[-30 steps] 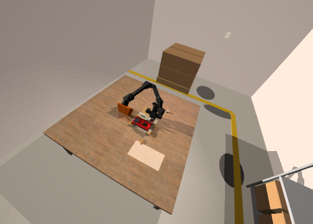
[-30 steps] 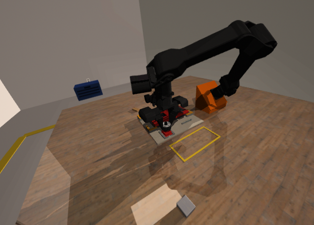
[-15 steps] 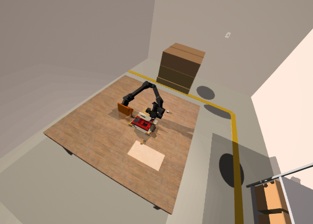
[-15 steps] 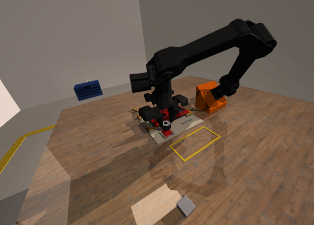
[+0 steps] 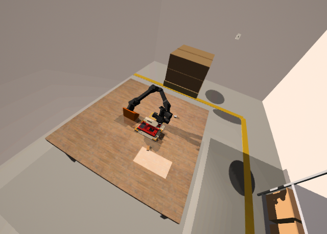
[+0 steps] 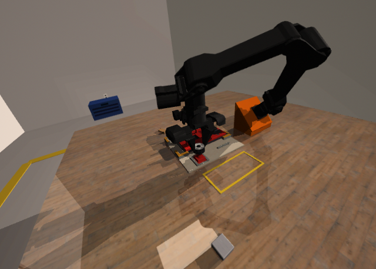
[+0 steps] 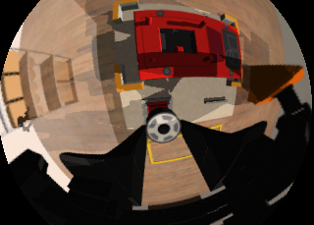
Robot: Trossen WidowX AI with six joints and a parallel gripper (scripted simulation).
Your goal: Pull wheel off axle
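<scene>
Right now my gripper tip is 100 mm to the left of the grey base plate, 60 mm past it and 40 mm above it.
</scene>
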